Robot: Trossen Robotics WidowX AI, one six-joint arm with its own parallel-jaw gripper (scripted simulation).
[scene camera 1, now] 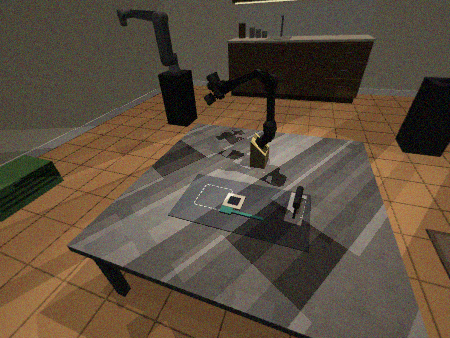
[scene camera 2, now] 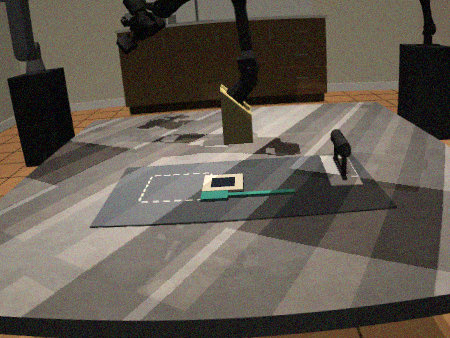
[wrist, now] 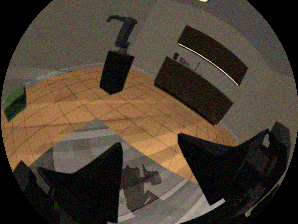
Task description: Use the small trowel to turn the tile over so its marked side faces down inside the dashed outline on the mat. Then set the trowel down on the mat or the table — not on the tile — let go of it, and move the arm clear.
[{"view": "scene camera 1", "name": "dark mat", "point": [271, 204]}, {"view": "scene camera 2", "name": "gripper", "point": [137, 41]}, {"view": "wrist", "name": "gripper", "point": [149, 142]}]
